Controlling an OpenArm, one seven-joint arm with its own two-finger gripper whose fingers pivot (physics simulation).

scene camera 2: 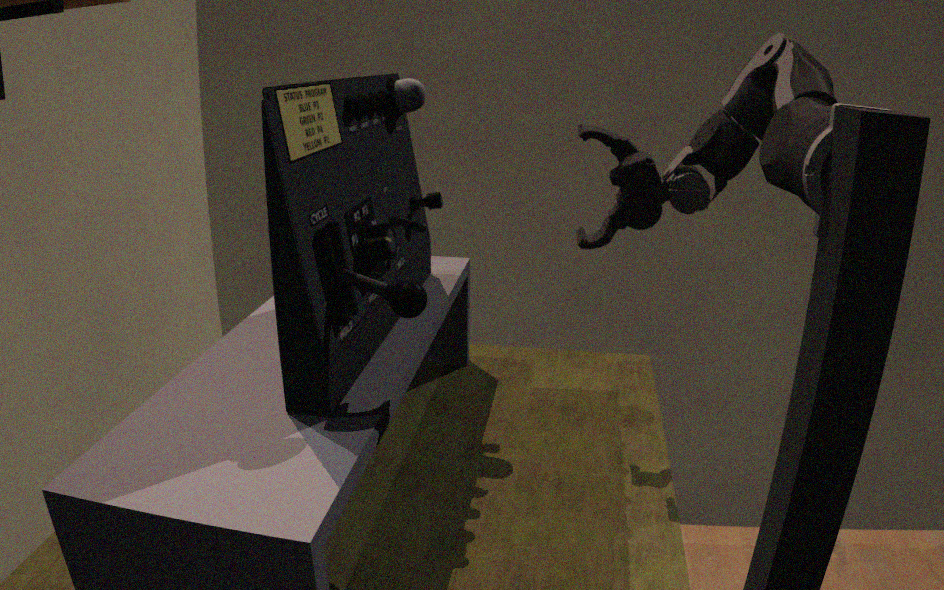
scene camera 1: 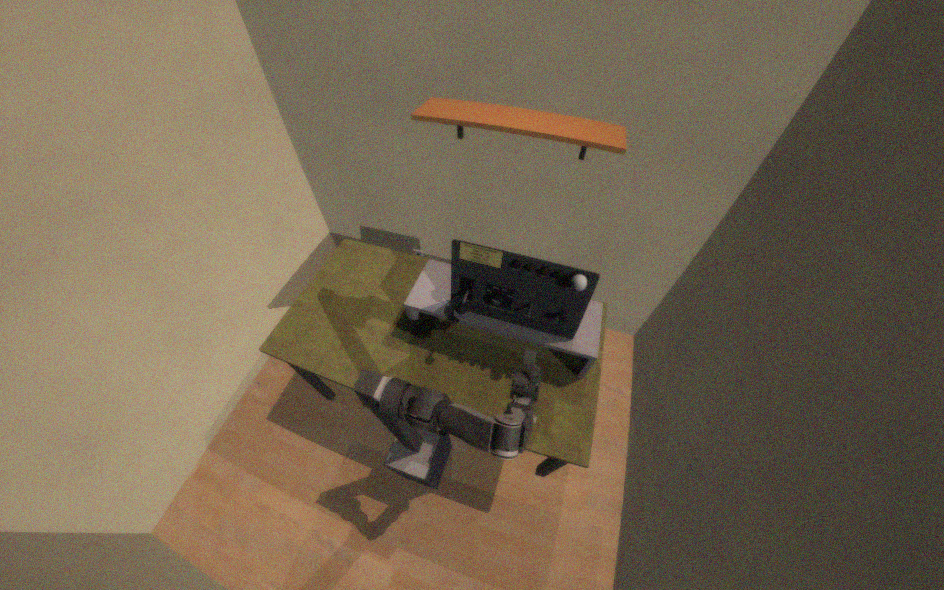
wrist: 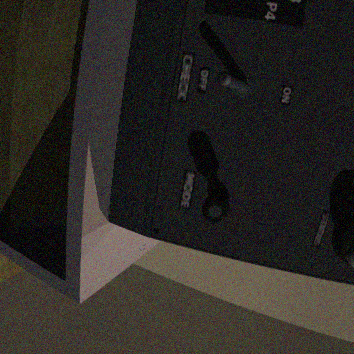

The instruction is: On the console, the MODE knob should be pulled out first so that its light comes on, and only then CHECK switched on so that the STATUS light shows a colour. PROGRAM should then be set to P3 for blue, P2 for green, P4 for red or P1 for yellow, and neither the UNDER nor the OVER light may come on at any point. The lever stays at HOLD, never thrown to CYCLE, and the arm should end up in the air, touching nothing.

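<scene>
My gripper (scene camera 1: 530, 354) (scene camera 2: 579, 186) is open and empty in the air, apart from the console (scene camera 1: 574, 306) (scene camera 2: 299, 180) (wrist: 260, 150). The MODE knob (scene camera 2: 433, 200) (wrist: 216, 207) stands out from the panel on a stem; I cannot tell whether its light is on. The CHECK switch (wrist: 235, 85) leans to OFF in the wrist view. The STATUS globe (scene camera 1: 579, 281) (scene camera 2: 410, 94) is whitish, without colour. The lever (scene camera 2: 403, 297) is low, near HOLD. The PROGRAM dial (scene camera 2: 375, 250) is too dark to read. Dark lamps (scene camera 2: 367, 109) line the panel's top; no glow shows there.
The console stands on a pale raised stand (scene camera 1: 591, 330) (scene camera 2: 174, 417) on the green-brown table (scene camera 1: 299, 333) (scene camera 2: 577, 431). A yellow chart (scene camera 1: 480, 255) (scene camera 2: 309, 121) is on the panel's upper left. The arm's dark post (scene camera 2: 863, 278) stands at the right. An orange shelf (scene camera 1: 518, 119) hangs on the wall above.
</scene>
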